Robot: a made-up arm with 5 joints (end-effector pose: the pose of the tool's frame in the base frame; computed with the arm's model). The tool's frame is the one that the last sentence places. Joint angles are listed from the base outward.
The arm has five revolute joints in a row. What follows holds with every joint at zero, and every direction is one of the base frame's.
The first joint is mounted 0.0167 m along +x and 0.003 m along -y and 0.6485 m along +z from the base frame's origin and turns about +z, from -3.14 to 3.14 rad.
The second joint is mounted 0.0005 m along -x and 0.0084 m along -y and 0.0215 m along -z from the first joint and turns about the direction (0, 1, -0.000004), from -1.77 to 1.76 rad.
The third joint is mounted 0.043 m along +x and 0.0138 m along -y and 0.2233 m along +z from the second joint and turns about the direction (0, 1, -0.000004), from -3.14 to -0.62 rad.
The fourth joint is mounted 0.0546 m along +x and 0.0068 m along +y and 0.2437 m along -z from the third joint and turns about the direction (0, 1, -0.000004), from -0.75 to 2.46 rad.
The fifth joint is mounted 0.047 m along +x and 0.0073 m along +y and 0.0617 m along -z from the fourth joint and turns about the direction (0, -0.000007, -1), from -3.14 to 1.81 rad.
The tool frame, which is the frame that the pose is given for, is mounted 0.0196 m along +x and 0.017 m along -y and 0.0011 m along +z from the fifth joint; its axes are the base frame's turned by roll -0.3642, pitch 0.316 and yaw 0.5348 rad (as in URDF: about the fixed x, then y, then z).
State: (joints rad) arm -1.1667 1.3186 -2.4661 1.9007 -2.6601
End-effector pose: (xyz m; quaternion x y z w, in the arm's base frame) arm 0.2111 -0.4169 0.5209 0.0767 -0.2784 0.7898 0.5412
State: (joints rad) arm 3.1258 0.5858 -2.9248 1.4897 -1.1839
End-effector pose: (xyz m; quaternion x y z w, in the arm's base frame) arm -0.3712 -0.0005 1.0105 -0.2796 0.5262 -0.5486 0.5865
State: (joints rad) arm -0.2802 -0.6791 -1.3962 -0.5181 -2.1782
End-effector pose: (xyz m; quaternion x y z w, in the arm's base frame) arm 0.0877 -0.0050 1.0710 0.9905 0.0728 -0.0879 0.0767
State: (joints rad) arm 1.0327 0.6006 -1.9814 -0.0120 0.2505
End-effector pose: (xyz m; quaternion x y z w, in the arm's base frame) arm 0.2887 0.3953 0.8446 0.0296 -0.5766 0.4027 0.7102
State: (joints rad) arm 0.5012 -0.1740 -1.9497 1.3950 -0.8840
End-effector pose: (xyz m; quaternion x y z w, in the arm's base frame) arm 0.2609 0.1265 1.0319 -0.3767 -0.3598 0.6771 0.5199
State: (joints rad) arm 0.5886 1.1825 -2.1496 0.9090 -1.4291
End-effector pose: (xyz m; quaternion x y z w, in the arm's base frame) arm 0.4476 0.2954 0.5217 -0.2185 -0.1474 0.9304 0.2548
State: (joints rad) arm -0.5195 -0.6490 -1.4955 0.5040 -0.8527
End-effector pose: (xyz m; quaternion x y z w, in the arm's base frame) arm 0.1266 -0.0711 1.0858 -0.7463 -0.3497 0.1282 0.5517
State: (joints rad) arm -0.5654 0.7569 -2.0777 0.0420 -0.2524
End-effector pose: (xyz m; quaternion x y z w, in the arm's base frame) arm 0.4385 -0.2939 0.8022 -0.5324 -0.3338 -0.0320 0.7773
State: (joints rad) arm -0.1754 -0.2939 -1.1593 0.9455 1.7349
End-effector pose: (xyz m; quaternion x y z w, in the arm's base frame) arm 0.2856 -0.0757 0.8390 0.0747 0.0095 -0.5956 0.7998
